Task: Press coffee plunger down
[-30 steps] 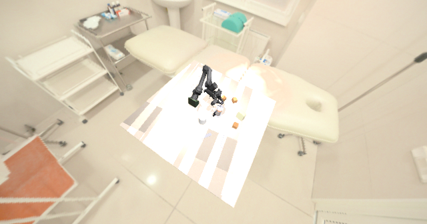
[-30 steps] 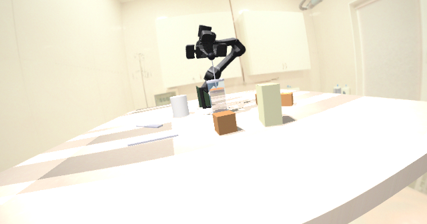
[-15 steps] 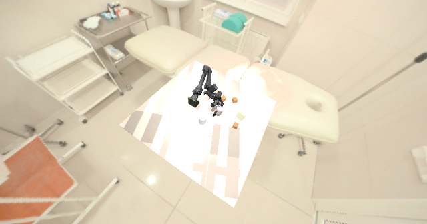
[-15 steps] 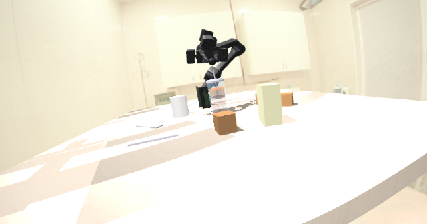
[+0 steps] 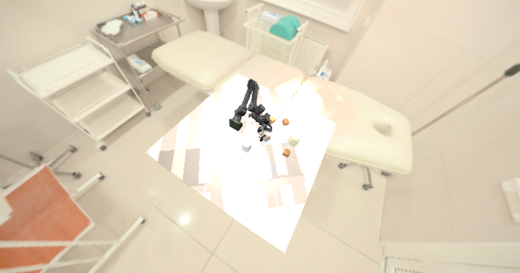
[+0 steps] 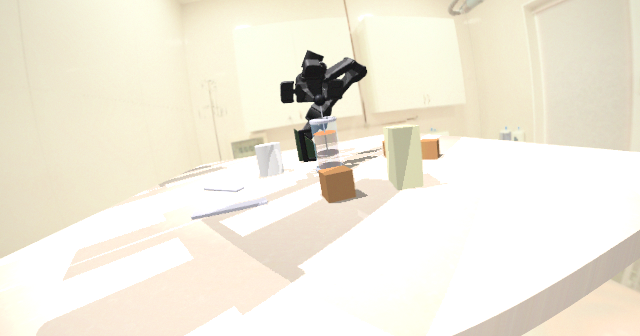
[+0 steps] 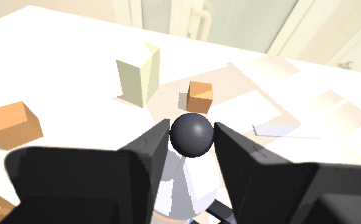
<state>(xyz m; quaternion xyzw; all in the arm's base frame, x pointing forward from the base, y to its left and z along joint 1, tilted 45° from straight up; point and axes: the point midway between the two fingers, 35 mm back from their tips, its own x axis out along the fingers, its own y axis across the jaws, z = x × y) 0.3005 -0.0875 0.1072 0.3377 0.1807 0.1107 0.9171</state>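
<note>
My gripper tip is 10 cm above the coffee press, 3 cm past it and 1 cm to the left of it. Also, from my gripper tip: pale green block (21 cm ahead, 14 cm below, 10 cm to the left).
</note>
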